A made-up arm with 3 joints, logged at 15 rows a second.
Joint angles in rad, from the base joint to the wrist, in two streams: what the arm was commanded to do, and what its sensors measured. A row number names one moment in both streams.
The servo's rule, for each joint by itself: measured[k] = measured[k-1] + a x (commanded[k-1-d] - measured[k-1]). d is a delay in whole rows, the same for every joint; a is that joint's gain. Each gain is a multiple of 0.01, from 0.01 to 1. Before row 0 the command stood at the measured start. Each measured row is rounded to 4 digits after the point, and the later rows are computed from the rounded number. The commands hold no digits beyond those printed.
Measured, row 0:
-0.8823, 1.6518, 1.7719
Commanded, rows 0 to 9:
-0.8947, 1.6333, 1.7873
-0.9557, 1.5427, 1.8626
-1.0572, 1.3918, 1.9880
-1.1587, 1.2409, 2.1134
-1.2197, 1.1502, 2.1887
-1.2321, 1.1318, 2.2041
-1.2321, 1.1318, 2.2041
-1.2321, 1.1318, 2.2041
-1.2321, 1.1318, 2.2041
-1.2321, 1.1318, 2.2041
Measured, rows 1 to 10:
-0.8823, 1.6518, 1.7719
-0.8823, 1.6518, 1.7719
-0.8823, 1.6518, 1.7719
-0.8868, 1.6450, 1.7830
-0.9116, 1.6071, 1.8403
-0.9640, 1.5274, 1.9466
-1.0341, 1.4214, 2.0667
-1.1009, 1.3211, 2.1545
-1.1481, 1.2511, 2.1902
-1.1783, 1.2070, 2.2002
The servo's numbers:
d 3
a 0.36 0.37 0.72

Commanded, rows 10 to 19:
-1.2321, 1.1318, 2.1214
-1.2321, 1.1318, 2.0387
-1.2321, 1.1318, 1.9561
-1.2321, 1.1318, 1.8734
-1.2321, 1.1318, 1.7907
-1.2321, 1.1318, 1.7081
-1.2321, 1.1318, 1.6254
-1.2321, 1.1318, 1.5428
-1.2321, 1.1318, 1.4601
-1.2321, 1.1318, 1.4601
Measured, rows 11 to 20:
-1.1977, 1.1792, 2.2030
-1.2101, 1.1617, 2.2038
-1.2180, 1.1506, 2.2040
-1.2231, 1.1436, 2.1445
-1.2263, 1.1392, 2.0683
-1.2284, 1.1365, 1.9875
-1.2297, 1.1348, 1.9053
-1.2306, 1.1337, 1.8228
-1.2311, 1.1330, 1.7402
-1.2315, 1.1326, 1.6575

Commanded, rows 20 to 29:
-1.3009, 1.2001, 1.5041
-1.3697, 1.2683, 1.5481
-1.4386, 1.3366, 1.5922
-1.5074, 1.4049, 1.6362
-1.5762, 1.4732, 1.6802
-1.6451, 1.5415, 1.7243
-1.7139, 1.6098, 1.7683
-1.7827, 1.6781, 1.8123
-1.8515, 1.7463, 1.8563
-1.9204, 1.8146, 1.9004
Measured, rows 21 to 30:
-1.2317, 1.1323, 1.5749
-1.2318, 1.1321, 1.4922
-1.2319, 1.1320, 1.4691
-1.2567, 1.1572, 1.4943
-1.2974, 1.1983, 1.5330
-1.3482, 1.2495, 1.5756
-1.4055, 1.3070, 1.6192
-1.4670, 1.3685, 1.6631
-1.5311, 1.4325, 1.7072
-1.5969, 1.4981, 1.7512

